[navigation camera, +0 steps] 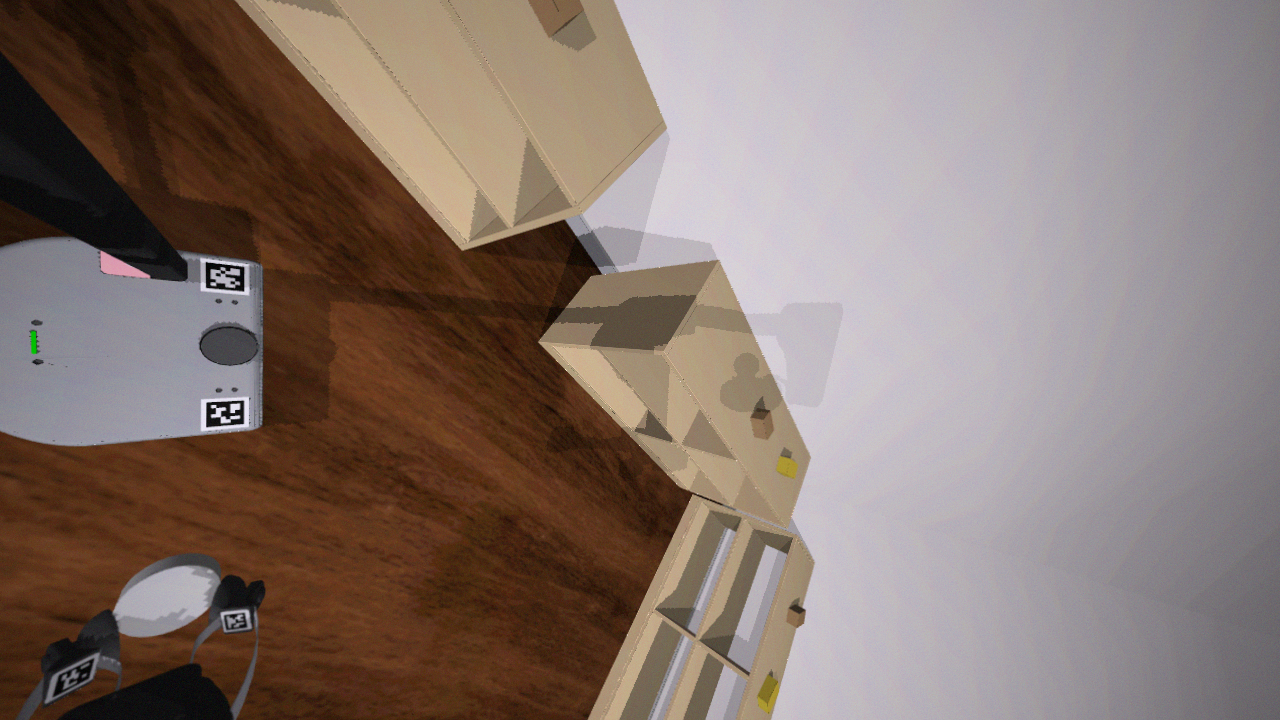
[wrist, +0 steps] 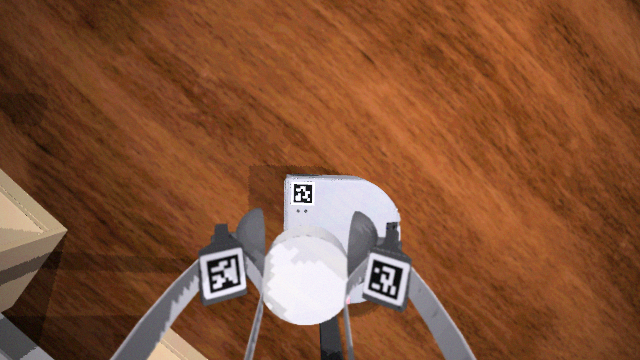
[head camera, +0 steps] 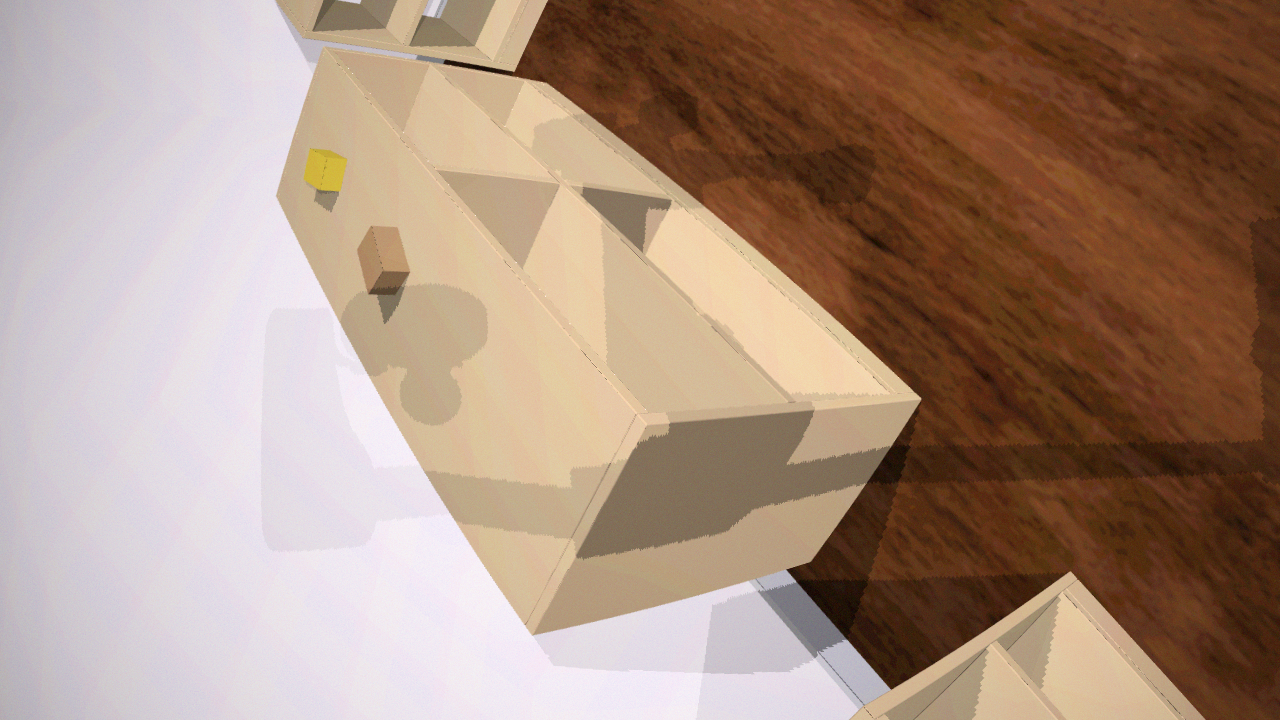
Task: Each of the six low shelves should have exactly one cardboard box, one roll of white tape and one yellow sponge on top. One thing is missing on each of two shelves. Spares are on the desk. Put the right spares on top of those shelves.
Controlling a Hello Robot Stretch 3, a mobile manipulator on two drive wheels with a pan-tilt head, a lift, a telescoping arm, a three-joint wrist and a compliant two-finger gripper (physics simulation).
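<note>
My gripper (navigation camera: pixel 170 610) (wrist: pixel 307 234) is shut on a roll of white tape (navigation camera: pixel 165 592) (wrist: pixel 305 280), held in the air over the wooden floor near my base. The gripper does not show in the head camera view. A low shelf (head camera: pixel 528 394) (navigation camera: pixel 702 358) bears a yellow sponge (head camera: pixel 324 170) (navigation camera: pixel 786 466) and a cardboard box (head camera: pixel 383 259) (navigation camera: pixel 761 422), set apart near one end; no tape shows on it. The neighbouring shelf (head camera: pixel 517 40) (navigation camera: pixel 778 617) bears a small box (navigation camera: pixel 795 615) and a yellow sponge (navigation camera: pixel 768 692). The desk does not show.
Another shelf (head camera: pixel 975 646) (navigation camera: pixel 581 107) stands across a gap, with a cardboard box (navigation camera: pixel 556 13) cut off by the navigation view's top edge. My grey base (navigation camera: pixel 134 376) (wrist: pixel 335 200) stands on the floor, beside the black mast (navigation camera: pixel 80 188). A white wall rises behind the shelves.
</note>
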